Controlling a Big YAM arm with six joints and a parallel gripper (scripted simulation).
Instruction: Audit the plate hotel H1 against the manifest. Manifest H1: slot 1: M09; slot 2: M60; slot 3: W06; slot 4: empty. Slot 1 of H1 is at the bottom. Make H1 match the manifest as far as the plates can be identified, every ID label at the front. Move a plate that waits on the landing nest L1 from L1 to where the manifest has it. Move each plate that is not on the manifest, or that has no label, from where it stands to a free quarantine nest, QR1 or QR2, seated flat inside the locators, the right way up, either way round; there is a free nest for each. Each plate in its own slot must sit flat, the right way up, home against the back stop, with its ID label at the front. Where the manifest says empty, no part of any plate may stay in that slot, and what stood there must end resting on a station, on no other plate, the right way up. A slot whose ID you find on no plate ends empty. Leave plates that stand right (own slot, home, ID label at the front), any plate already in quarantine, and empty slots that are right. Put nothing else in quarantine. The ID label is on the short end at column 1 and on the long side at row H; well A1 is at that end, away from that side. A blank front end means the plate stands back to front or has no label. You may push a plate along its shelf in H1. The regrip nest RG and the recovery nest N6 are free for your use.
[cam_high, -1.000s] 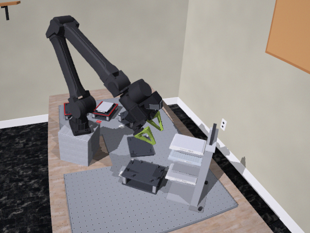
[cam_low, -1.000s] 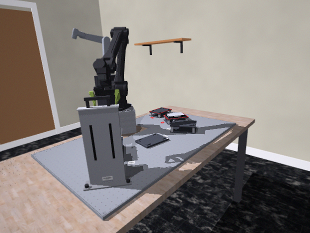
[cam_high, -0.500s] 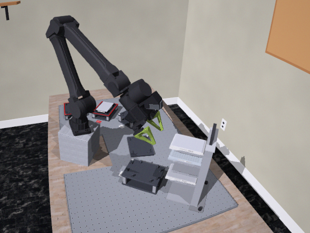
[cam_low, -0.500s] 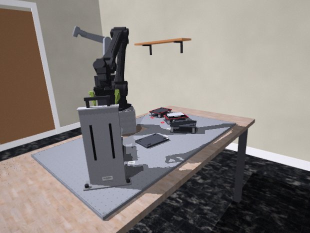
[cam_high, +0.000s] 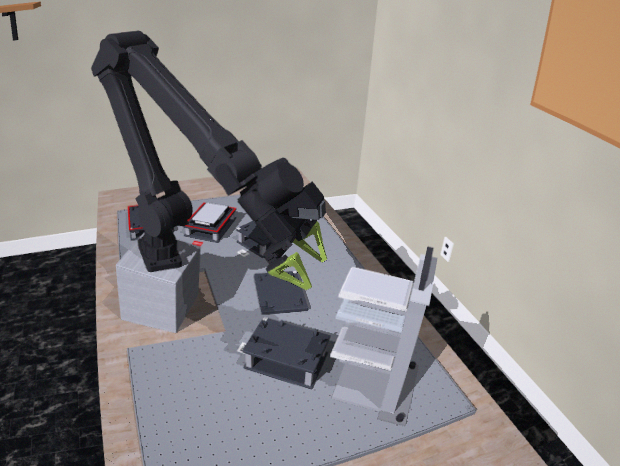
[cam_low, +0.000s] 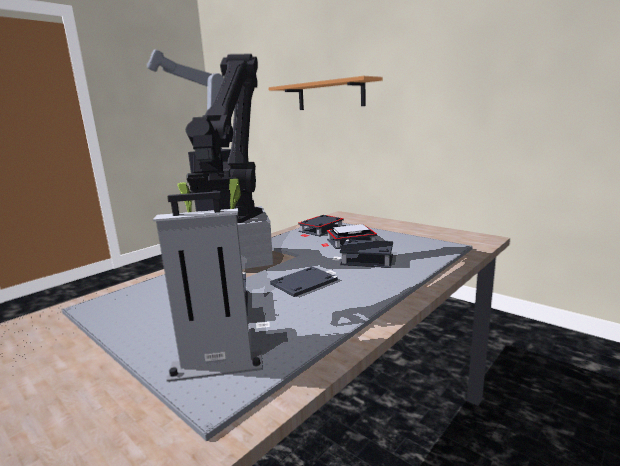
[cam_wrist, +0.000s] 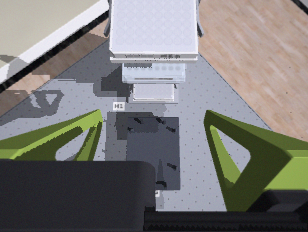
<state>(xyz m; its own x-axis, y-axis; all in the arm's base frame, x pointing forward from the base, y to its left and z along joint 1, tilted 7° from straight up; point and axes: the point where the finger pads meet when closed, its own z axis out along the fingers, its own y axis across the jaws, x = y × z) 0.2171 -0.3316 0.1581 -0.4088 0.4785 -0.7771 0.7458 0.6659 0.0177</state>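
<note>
Right now my hand is 80 mm short of the clear plate, 90 mm to the left of it and 60 mm above it. Round my hand: hotel back panel 140 mm ahead, 150 mm to the right, 120 mm below; then h1 tag 120 mm ahead, 10 mm to the left, 270 mm below.
</note>
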